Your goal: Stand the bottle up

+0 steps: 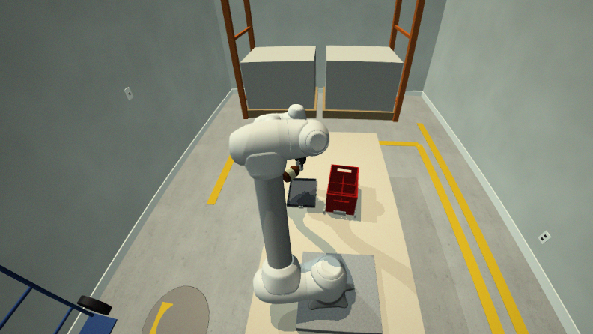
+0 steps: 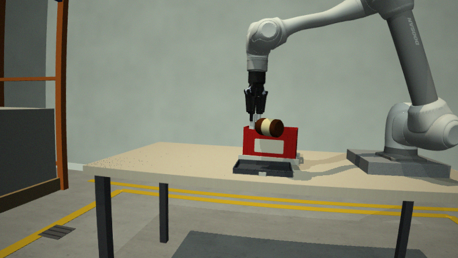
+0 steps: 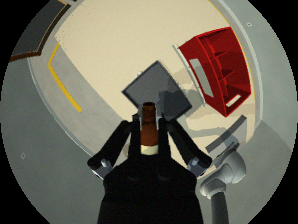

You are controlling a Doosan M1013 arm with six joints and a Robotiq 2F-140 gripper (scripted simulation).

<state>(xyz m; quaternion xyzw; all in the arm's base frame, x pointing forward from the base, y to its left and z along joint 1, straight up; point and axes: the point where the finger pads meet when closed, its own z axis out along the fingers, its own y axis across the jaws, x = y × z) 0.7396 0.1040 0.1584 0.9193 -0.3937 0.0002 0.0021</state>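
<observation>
The bottle lies 4 cm to the left of my hand, 4 cm behind it and 2 cm below it. Round my hand: tray: 21 cm below, 5 cm behind, 1 cm to the right; red crate: 28 cm to the right, 14 cm below, 11 cm behind.
</observation>
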